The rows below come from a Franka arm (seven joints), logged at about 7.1 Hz.
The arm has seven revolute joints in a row. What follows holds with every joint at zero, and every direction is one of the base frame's. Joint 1 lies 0.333 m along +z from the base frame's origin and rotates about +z. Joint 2 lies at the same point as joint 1 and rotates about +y. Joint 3 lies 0.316 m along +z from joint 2 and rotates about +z. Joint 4 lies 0.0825 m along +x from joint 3 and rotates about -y. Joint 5 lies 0.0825 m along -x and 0.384 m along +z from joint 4 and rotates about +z. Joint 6 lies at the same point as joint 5 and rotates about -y. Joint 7 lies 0.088 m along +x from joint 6 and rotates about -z. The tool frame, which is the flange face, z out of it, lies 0.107 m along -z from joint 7; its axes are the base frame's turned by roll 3.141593, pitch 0 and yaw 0 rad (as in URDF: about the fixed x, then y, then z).
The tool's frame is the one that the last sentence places.
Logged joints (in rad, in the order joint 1, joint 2, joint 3, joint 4, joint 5, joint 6, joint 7), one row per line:
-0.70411 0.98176 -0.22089 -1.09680 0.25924 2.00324 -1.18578
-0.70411 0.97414 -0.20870 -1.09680 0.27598 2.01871 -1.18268
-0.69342 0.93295 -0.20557 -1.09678 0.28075 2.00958 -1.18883
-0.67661 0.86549 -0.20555 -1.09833 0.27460 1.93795 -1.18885
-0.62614 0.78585 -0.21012 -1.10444 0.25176 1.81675 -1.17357
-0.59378 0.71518 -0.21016 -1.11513 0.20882 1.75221 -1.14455
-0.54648 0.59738 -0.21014 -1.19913 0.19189 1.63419 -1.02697
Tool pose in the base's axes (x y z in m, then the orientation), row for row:
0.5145 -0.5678 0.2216 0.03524 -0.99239 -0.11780 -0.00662
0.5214 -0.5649 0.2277 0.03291 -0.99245 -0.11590 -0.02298
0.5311 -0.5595 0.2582 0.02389 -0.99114 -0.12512 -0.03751
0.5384 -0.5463 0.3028 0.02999 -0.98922 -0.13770 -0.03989
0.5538 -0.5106 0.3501 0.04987 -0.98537 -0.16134 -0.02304
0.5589 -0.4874 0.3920 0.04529 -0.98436 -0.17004 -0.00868
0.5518 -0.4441 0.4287 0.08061 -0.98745 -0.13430 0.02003
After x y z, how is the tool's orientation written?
As a quaternion, w x y z.
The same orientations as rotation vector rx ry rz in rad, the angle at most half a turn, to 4 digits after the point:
-3.0496 -0.3620 -0.0203
-3.0542 -0.3567 -0.0707
-3.0673 -0.3872 -0.1161
-3.0497 -0.4245 -0.1230
-3.0010 -0.4914 -0.0702
-3.0063 -0.5193 -0.0265
-2.9524 -0.4015 0.0599

